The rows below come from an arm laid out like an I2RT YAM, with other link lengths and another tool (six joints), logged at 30 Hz.
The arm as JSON. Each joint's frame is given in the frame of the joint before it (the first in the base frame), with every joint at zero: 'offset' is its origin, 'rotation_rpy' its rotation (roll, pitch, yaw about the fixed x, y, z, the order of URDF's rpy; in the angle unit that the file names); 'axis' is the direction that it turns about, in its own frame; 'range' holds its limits. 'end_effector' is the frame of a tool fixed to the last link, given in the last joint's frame.
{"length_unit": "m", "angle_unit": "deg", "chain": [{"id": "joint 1", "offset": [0.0, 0.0, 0.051], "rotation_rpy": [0.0, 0.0, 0.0], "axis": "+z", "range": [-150.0, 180.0]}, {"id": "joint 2", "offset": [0.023, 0.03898, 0.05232], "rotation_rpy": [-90.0, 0.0, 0.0], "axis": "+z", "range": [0.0, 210.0]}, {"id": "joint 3", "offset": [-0.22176, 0.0, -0.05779], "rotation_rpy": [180.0, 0.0, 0.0], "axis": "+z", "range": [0.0, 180.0]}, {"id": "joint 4", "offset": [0.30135, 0.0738, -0.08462], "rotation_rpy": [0.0, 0.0, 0.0], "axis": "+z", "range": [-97.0, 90.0]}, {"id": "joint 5", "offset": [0.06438, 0.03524, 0.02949], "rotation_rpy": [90.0, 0.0, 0.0], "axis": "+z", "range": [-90.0, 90.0]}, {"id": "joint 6", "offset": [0.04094, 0.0, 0.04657], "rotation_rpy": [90.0, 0.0, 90.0], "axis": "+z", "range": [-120.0, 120.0]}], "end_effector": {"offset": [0.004, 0.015, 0.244], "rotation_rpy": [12.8, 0.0, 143.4]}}
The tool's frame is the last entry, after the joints.
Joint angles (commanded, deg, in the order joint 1, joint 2, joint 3, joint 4, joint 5, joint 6), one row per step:
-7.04 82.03 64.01 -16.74 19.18 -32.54
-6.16 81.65 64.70 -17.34 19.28 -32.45
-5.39 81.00 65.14 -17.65 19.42 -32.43
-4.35 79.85 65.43 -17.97 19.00 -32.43
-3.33 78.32 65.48 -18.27 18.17 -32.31
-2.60 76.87 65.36 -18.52 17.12 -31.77
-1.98 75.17 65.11 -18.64 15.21 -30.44
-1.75 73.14 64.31 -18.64 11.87 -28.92
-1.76 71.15 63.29 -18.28 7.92 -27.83
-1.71 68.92 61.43 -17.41 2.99 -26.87
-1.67 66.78 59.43 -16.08 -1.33 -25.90
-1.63 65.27 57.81 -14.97 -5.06 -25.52
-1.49 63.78 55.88 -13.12 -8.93 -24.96
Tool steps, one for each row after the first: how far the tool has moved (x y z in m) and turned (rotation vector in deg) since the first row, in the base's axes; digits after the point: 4 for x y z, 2 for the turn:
0.0024 0.0079 0.0078 -0.04 -0.50 0.75
0.0044 0.0147 0.0170 -0.19 -1.27 1.39
0.0069 0.0266 0.0288 -0.05 -2.41 2.78
0.0087 0.0404 0.0415 0.39 -3.78 4.44
0.0095 0.0525 0.0516 1.30 -5.10 5.78
0.0107 0.0678 0.0627 3.26 -6.96 7.37
0.0112 0.0863 0.0710 6.12 -8.75 9.73
0.0116 0.1057 0.0787 8.91 -10.42 12.64
0.0105 0.1307 0.0827 12.06 -11.86 16.56
0.0086 0.1528 0.0877 14.82 -13.42 20.04
0.0062 0.1719 0.0902 16.80 -14.35 23.28
0.0037 0.1926 0.0937 18.88 -15.62 26.76

